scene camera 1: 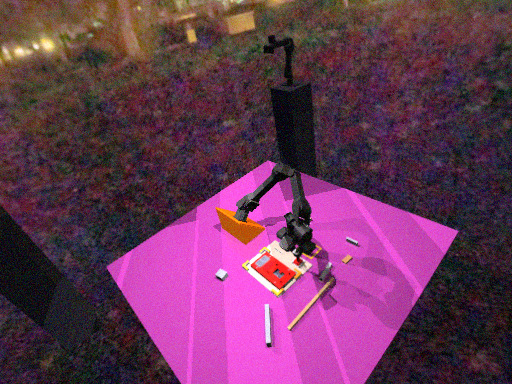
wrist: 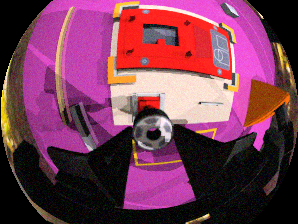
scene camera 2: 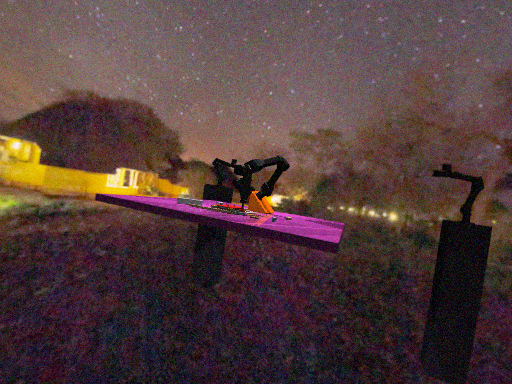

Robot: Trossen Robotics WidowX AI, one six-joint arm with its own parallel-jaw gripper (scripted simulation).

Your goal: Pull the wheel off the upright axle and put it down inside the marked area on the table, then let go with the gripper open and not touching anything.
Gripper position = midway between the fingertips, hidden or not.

My gripper [wrist: 152, 129] holds a grey wheel [wrist: 150, 118]. Also in view: a red plate [scene camera 1: 267, 266].
The red plate also shows in the wrist view [wrist: 179, 42].
